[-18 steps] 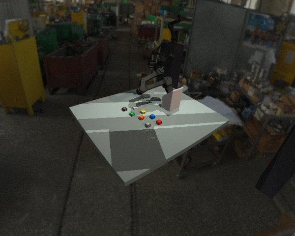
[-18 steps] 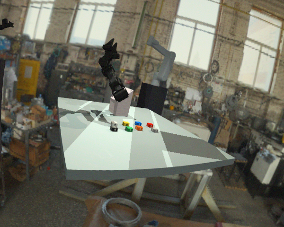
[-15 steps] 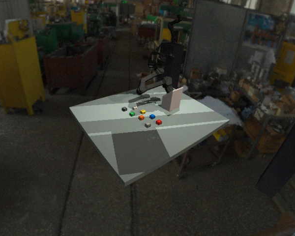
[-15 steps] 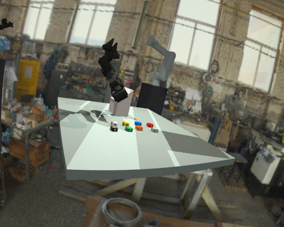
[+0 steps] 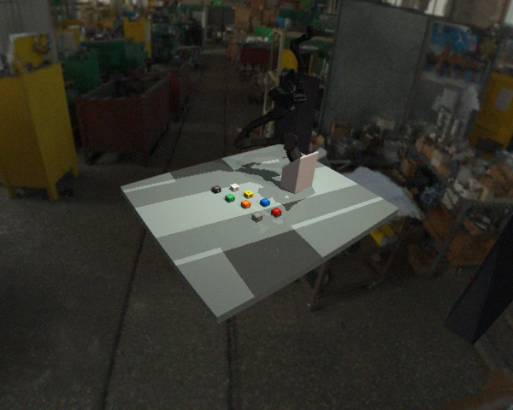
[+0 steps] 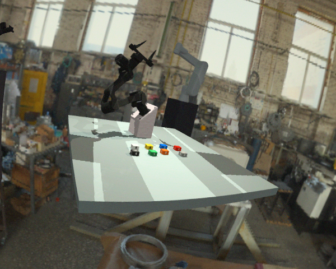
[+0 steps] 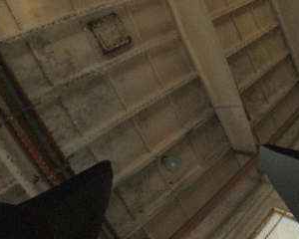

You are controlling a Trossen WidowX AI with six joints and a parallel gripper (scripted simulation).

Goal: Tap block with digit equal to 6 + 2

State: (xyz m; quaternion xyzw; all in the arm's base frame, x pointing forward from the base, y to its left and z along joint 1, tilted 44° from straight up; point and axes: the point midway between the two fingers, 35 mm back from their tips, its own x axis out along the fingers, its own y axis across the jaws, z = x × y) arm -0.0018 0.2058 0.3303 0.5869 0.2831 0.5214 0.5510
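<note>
Now: the beige block showing 8 550 mm below my gripper tip, 250 mm ahead of it and 80 mm to the right of it. Also, from my gripper tip: yellow block 550 mm below, 240 mm ahead; red block 550 mm below, 240 mm ahead, 180 mm to the left; blue block 550 mm below, 230 mm ahead, 100 mm to the left.
</note>
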